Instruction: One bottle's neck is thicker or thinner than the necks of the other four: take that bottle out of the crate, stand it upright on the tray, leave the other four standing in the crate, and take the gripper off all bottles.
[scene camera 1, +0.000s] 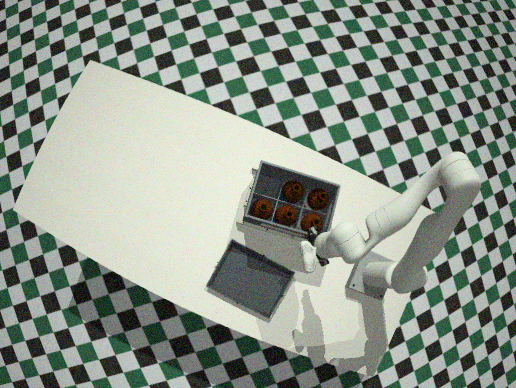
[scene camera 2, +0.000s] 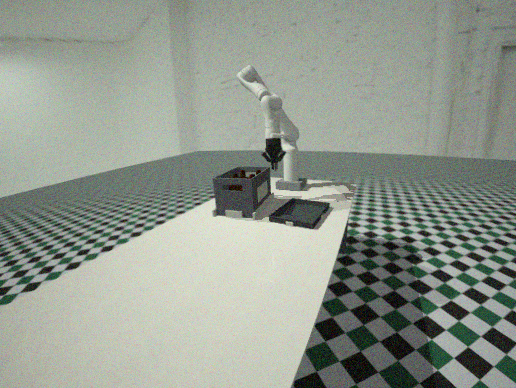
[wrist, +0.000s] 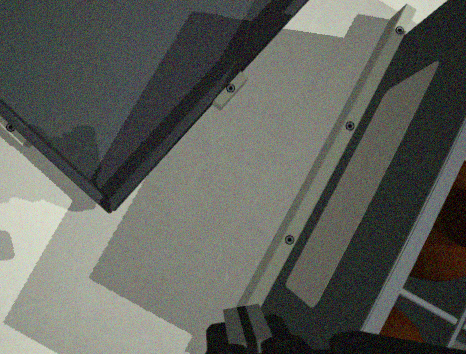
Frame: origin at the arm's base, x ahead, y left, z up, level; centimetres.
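Seen in the pictures: gripper, fingertip midpoint: (scene camera 2: 274, 170) (wrist: 243, 331); arm's base at its link origin: (scene camera 1: 373, 273) (scene camera 2: 291, 180).
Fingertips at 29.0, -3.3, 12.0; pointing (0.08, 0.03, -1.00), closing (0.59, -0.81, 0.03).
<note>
Pixels of each thing's top centre, then the offset from my fingertips to it, as dx, dy, dz. "pt": a spot on its surface instead.
- grey crate at its top centre: (scene camera 1: 294, 200) (scene camera 2: 243, 171) +8.8, -13.2, +1.0
- far row at a spot on its surface: (scene camera 1: 293, 191) pt +9.4, -16.5, -2.3
- dark grey tray at a spot on its surface: (wrist: 126, 88) pt +8.8, +12.6, -16.0
- mounting strip with screws, surface spot: (wrist: 302, 214) pt +6.4, -3.1, -13.5
A grey crate (scene camera 1: 299, 170) (scene camera 2: 233, 198) (wrist: 372, 218) stands on the white table. Five brown bottles stand upright in it: two in the far row (scene camera 1: 293, 191) (scene camera 1: 317, 199) and three in the near row (scene camera 1: 262, 208) (scene camera 1: 286, 215) (scene camera 1: 311, 222). I cannot tell their necks apart. The far left cell is empty. A dark grey tray (scene camera 1: 250, 279) (scene camera 2: 299, 212) (wrist: 126, 88) lies empty beside the crate. My gripper (scene camera 1: 313, 232) (scene camera 2: 274, 166) (wrist: 243, 331) is shut and empty. It hangs above the crate's outer wall on the tray side, next to the near right bottle and touching none.
The arm's base plate (scene camera 1: 366, 282) (scene camera 2: 291, 184) is bolted to the table just behind the crate and tray. A mounting strip with screws (wrist: 302, 214) runs along the crate's foot. The table edge lies close beyond the tray.
</note>
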